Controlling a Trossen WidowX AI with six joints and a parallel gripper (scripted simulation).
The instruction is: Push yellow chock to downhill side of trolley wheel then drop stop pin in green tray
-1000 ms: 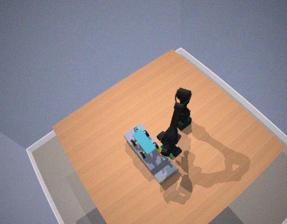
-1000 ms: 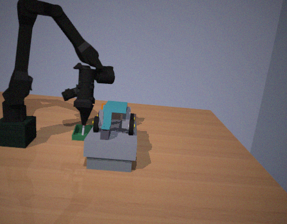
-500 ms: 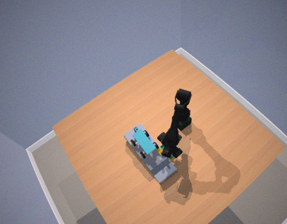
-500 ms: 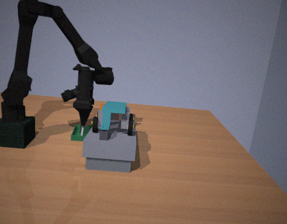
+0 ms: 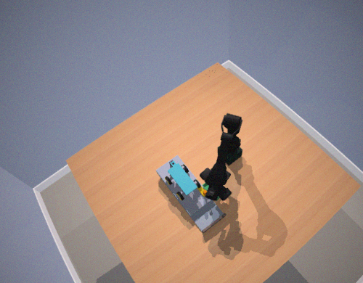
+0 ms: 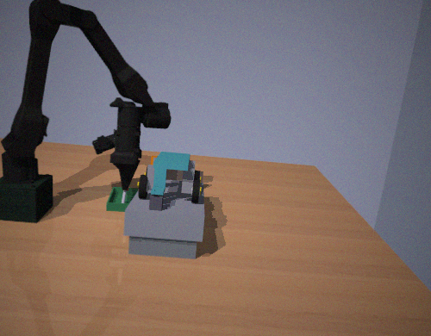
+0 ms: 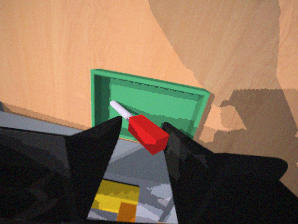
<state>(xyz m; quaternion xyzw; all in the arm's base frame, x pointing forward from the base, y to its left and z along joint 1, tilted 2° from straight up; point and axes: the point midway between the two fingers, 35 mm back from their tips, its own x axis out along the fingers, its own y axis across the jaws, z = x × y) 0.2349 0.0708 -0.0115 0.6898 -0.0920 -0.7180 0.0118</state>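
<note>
My gripper tip is 4 cm above the green tray. Also, from my gripper tip: red-headed stop pin 1 cm to the right; yellow chock 6 cm ahead, 5 cm above, 2 cm to the right; grey ramp 13 cm to the right, 10 cm ahead, 1 cm above.
</note>
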